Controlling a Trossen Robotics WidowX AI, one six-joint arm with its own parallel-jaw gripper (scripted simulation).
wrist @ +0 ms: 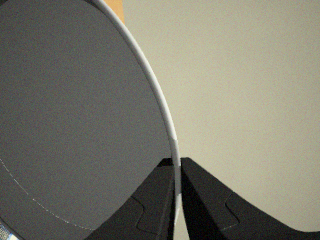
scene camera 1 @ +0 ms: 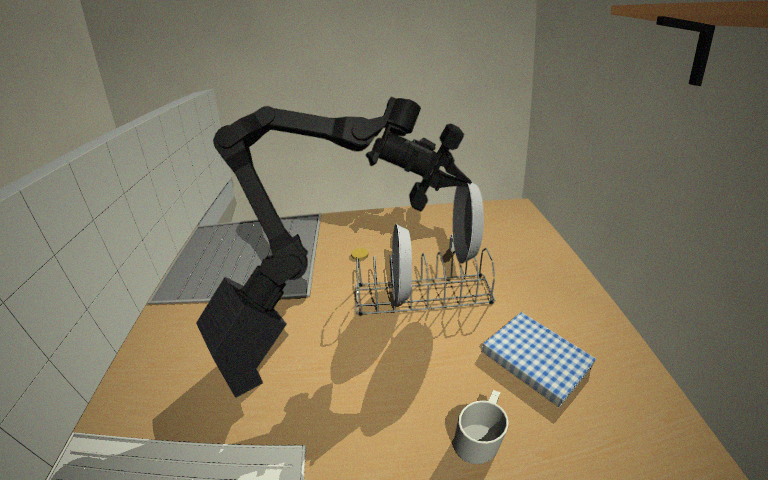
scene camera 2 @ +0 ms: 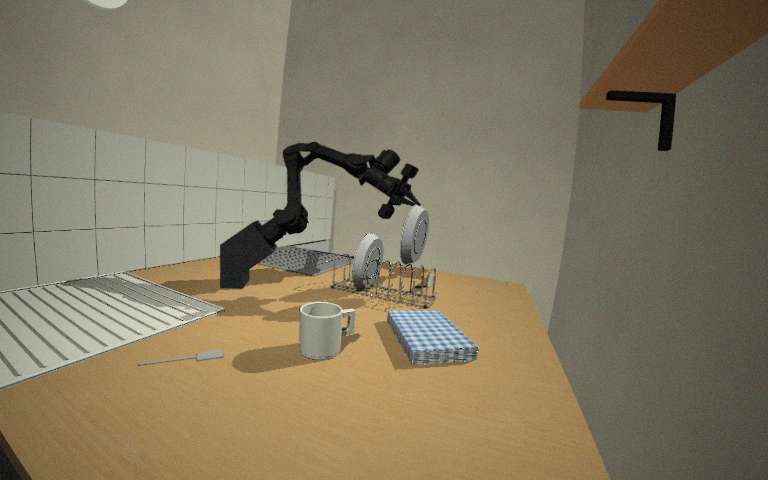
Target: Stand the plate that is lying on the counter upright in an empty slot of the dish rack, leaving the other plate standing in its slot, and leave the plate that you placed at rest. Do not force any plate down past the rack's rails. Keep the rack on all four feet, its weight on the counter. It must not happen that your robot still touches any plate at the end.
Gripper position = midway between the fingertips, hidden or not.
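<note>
Visible: a grey draining mat [scene camera 1: 203, 262], a white plate [scene camera 1: 401, 247] and the gripper [scene camera 1: 470, 183]. The mat appears at [scene camera 2: 311, 262] too, as do a white plate [scene camera 2: 415, 231] and the gripper [scene camera 2: 419, 206]. Wrist camera: the gripper [wrist: 176, 167].
</note>
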